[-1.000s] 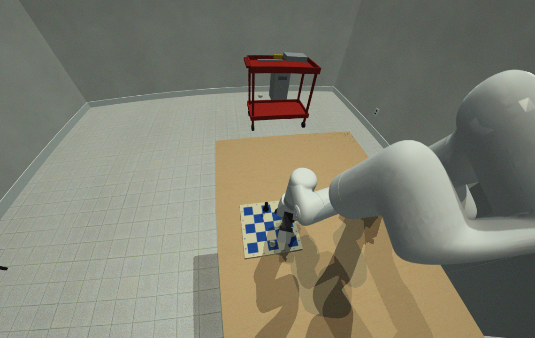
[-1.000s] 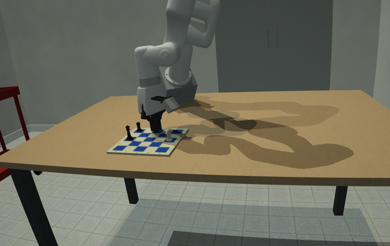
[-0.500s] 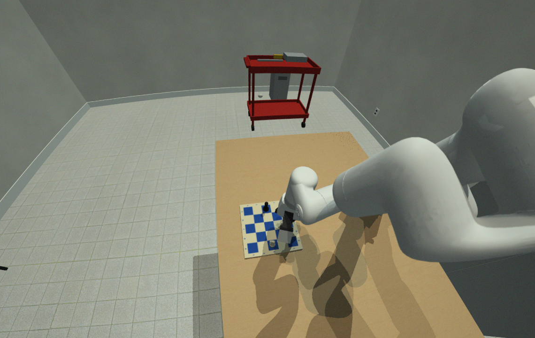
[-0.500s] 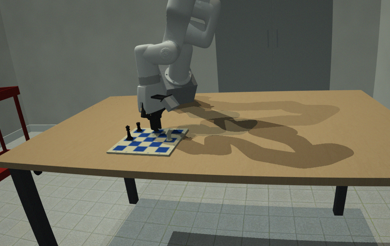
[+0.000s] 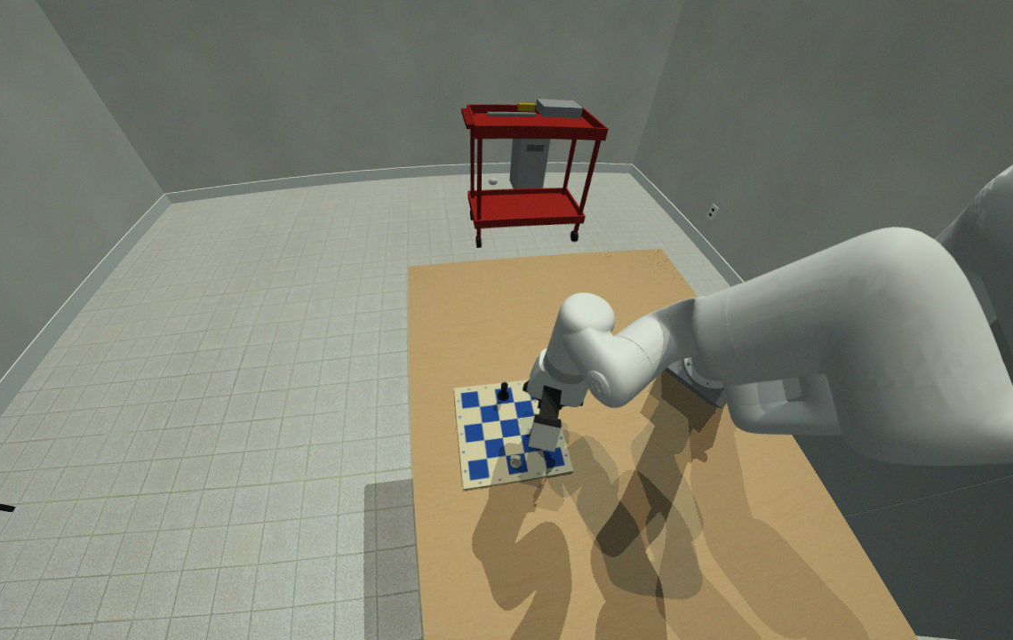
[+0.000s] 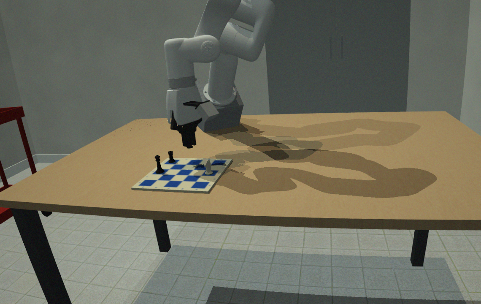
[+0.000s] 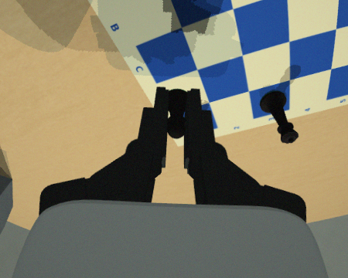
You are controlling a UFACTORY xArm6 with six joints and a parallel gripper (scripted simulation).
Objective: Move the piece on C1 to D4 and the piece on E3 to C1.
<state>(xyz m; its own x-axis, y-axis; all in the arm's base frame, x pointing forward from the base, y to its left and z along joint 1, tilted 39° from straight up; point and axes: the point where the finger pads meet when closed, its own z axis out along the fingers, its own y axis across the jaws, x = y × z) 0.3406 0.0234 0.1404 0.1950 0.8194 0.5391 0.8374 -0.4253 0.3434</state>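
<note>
Right now the black piece is 90 mm ahead of my hand, 60 mm to the right of it and 50 mm below it. Round my hand: white piece 90 mm to the left, 60 mm below, 60 mm ahead; blue-and-cream chessboard 80 mm below, 70 mm ahead, 20 mm to the left.
</note>
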